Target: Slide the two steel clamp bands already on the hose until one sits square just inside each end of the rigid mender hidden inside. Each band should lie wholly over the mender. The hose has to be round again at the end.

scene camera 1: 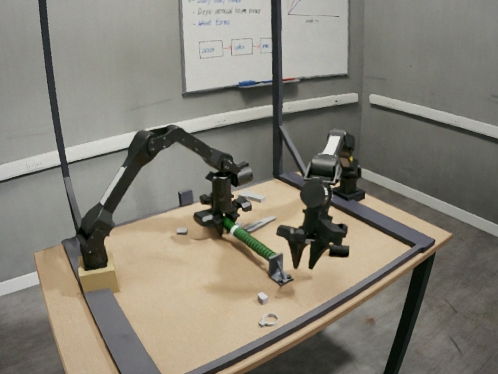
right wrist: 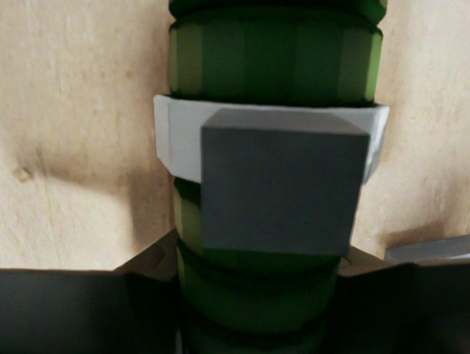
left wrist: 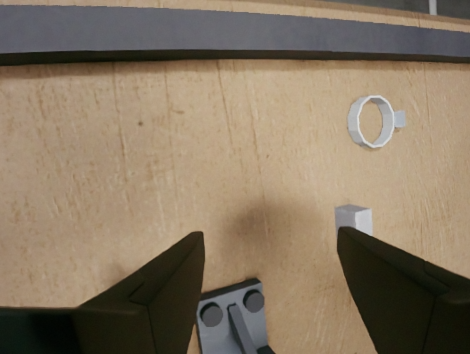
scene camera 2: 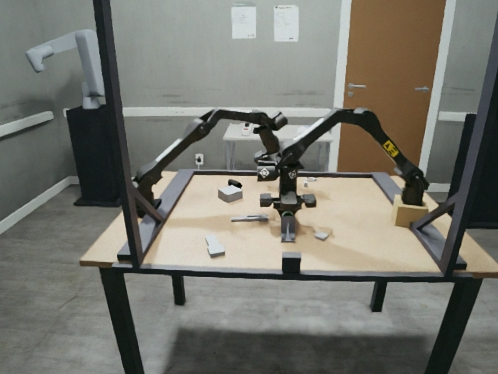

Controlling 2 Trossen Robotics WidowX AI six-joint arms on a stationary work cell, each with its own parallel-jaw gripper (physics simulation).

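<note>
The green hose (scene camera 1: 252,242) (right wrist: 275,60) runs between the brackets. My right gripper (scene camera 1: 218,230) (right wrist: 240,219) straddles it towards the back bracket, its fingers against the hose sides. A steel clamp band (right wrist: 181,145) with a dark square housing on top circles the hose just beyond these fingers, in the right wrist view. In scene camera 1 a pale ring (scene camera 1: 233,229) shows on the hose just in front of the right gripper; I cannot tell if it is a band or a mark. My left gripper (scene camera 1: 304,266) (left wrist: 270,240) hangs open and empty above the table, beside the front bracket. The mender is hidden.
The front bracket (scene camera 1: 276,266) (left wrist: 237,327) and back bracket (scene camera 2: 288,231) stand on the table. A loose ring clamp (left wrist: 354,122) and a small pale cube (scene camera 1: 263,298) (left wrist: 362,220) lie near the front edge. Pliers (scene camera 2: 250,218) and grey blocks (scene camera 2: 230,193) (scene camera 2: 215,246) lie beside the hose.
</note>
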